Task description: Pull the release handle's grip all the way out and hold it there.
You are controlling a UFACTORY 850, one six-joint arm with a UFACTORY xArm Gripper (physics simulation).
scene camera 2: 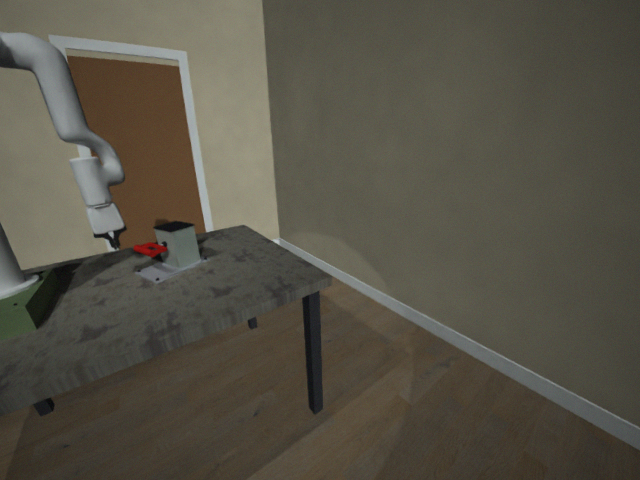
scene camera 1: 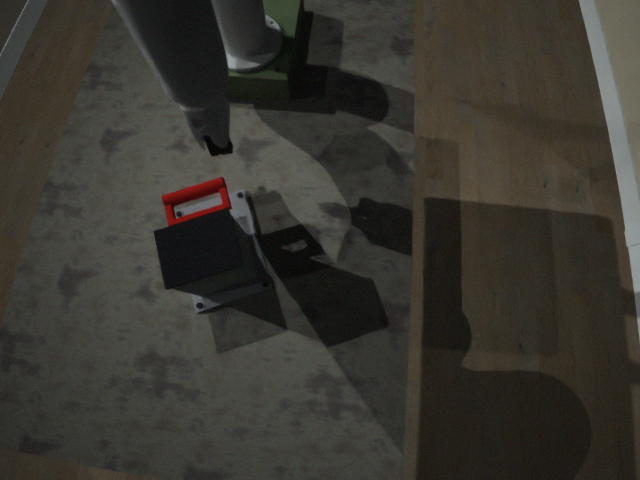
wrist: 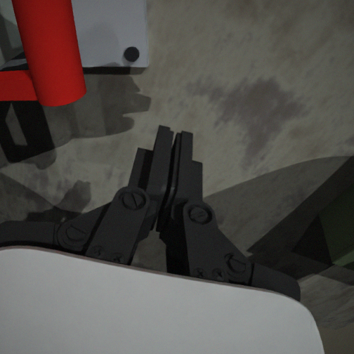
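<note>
The red release handle (scene camera 1: 196, 191) (scene camera 2: 150, 249) is a rectangular loop with a round grip bar, which also shows in the wrist view (wrist: 52, 50) at the upper left. It stands at the side of a box-shaped housing (scene camera 1: 199, 250) (scene camera 2: 181, 246) with a dark top, close to it. The housing sits on a light base plate (scene camera 1: 241, 215) (scene camera 2: 156, 272) (wrist: 112, 35) with dark bolts. My gripper (scene camera 1: 219, 149) (scene camera 2: 116, 246) (wrist: 168, 151) is shut and empty. It is apart from the grip bar, on the side toward the arm's base, with its fingertips off the handle.
The housing stands on a mottled grey table (scene camera 1: 103, 361) (scene camera 2: 248, 268). The arm's green base block (scene camera 1: 263, 85) (scene camera 2: 20, 315) is on the same table, behind the gripper. A brown door (scene camera 2: 134, 129) and walls stand beyond the table. Shadows of the arm and housing fall across the table.
</note>
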